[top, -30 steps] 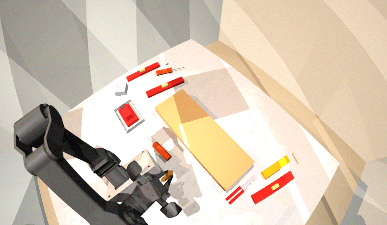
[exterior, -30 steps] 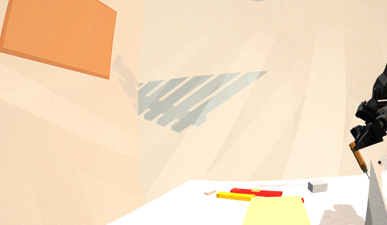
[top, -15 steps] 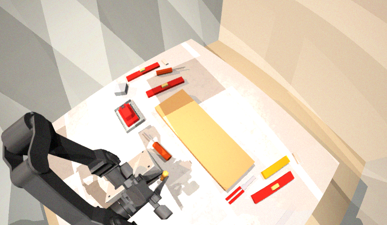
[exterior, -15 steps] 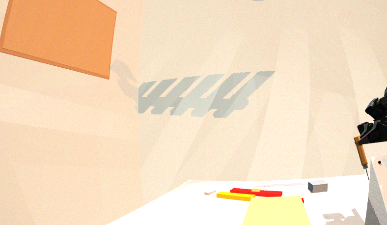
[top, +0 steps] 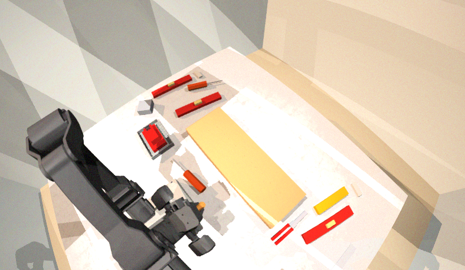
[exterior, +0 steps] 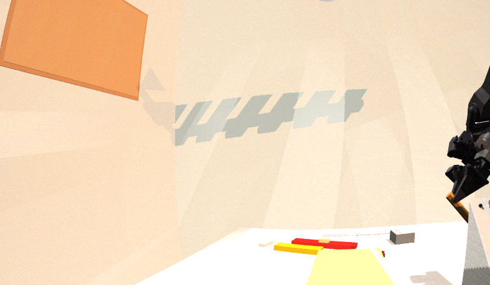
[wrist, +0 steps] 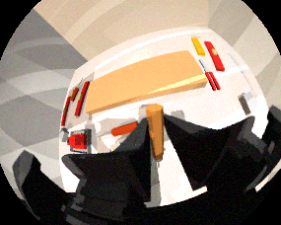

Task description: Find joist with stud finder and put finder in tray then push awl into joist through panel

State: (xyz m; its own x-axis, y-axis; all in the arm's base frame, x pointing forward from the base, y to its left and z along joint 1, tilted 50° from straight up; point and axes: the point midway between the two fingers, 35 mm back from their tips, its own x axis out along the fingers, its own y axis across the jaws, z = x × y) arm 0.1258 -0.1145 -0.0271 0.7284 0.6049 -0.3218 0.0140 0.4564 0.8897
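Now: the awl 4 cm behind my gripper tip, 1 cm to the left of it and 4 cm below it. Round my gripper tip: yellow block: 36 cm ahead, 31 cm to the right, 18 cm below; then red stud finder: 2 cm ahead, 42 cm to the left, 14 cm below.
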